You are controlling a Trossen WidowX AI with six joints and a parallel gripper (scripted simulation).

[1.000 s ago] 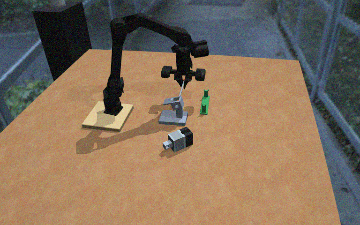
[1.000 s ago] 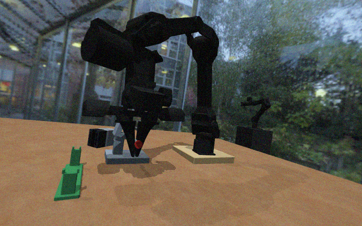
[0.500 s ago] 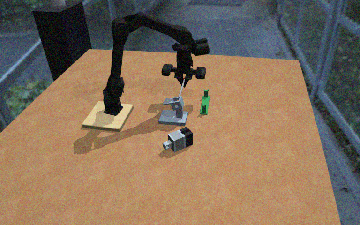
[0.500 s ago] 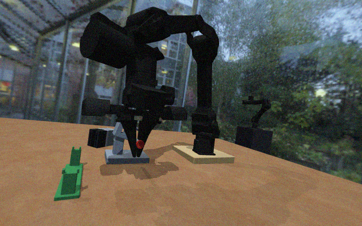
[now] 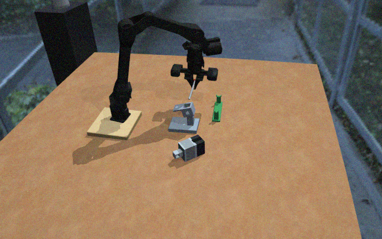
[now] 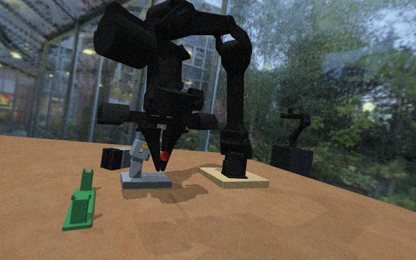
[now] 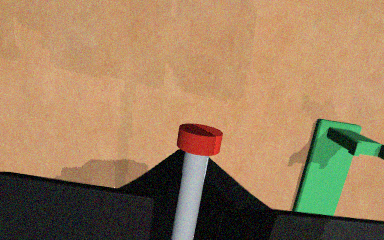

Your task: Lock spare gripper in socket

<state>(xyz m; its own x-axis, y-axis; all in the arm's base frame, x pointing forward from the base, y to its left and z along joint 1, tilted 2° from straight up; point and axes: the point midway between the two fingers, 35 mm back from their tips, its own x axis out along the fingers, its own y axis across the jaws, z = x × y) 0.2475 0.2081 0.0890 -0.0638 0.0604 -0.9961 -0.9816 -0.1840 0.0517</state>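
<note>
Now: gripper tip 11 cm short of the green cradle, 5 cm above it and 3 cm to the left of it. Round my gripper tip: socket: 16 cm to the right, 2 cm below, 2 cm ahead; spare gripper: 32 cm to the right, 9 cm ahead, 5 cm below.
</note>
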